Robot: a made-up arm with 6 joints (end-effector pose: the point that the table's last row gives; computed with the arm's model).
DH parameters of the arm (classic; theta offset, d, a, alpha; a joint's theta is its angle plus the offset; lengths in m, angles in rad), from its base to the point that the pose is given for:
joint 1: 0 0.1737 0 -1.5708
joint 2: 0.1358 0 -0.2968 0
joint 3: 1.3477 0 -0.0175 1.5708
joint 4: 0 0.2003 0 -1.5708
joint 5: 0 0 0.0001 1.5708
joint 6: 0 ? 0 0
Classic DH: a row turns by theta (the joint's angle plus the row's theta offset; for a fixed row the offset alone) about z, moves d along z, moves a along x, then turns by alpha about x.
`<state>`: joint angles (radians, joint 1 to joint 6).
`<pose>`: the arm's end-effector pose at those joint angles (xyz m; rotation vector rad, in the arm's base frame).
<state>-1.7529 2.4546 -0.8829 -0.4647 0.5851 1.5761</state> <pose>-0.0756 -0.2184 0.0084 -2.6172 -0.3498 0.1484</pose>
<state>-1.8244 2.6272 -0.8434 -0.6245 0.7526 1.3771</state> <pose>-0.0990 -0.1580 -0.0095 -2.1844 -0.6689 0.0066</pose>
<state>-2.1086 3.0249 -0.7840 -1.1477 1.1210 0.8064</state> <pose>-0.1628 -0.0474 -0.0312 -1.1414 -1.3559 -0.6243</pose>
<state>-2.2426 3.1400 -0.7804 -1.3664 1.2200 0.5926</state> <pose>-0.1800 -0.0186 -0.0498 -0.8189 -1.5878 -0.8452</pose>
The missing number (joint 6, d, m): 0.1406
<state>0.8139 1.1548 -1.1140 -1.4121 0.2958 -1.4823</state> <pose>0.2024 0.1552 0.4855 -1.8926 -0.2553 -1.7652</pose>
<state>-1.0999 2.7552 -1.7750 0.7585 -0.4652 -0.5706</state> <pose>0.2069 -0.5020 0.0330 1.4385 1.6907 -0.8898</pose>
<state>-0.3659 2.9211 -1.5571 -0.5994 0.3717 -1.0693</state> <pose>0.3334 -0.1586 -0.1254 1.7554 -2.3773 0.1435</pose>
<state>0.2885 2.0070 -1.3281 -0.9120 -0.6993 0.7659</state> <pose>0.4177 0.1985 0.3120 -0.6513 1.5846 0.6539</pose>
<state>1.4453 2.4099 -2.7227 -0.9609 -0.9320 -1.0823</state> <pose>-0.0322 0.4833 0.5266 -0.4580 -0.7236 -0.1377</pose>
